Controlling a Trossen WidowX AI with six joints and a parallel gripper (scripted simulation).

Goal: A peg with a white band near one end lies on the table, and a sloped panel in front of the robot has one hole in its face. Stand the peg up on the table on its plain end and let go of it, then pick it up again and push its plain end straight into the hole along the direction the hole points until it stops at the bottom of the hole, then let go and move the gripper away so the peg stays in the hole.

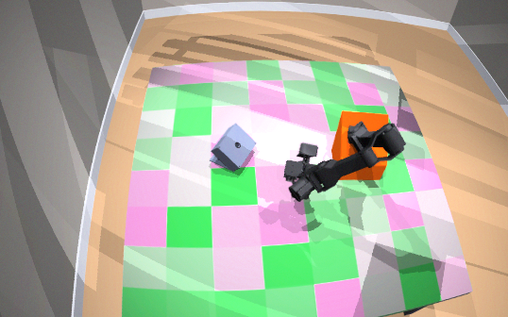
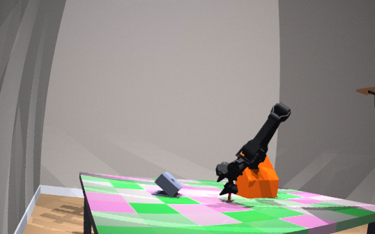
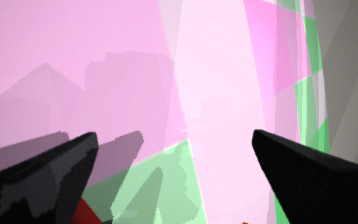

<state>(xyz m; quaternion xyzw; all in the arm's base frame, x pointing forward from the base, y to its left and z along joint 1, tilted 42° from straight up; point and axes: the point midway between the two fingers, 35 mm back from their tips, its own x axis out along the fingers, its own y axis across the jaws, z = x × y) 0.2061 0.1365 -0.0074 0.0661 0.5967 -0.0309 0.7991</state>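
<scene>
The red peg lies 4 cm behind my gripper tip and 5 cm to the left of it. From my gripper tip the other things lie so: grey-blue sloped panel (22 cm ahead, 9 cm to the right).
</scene>
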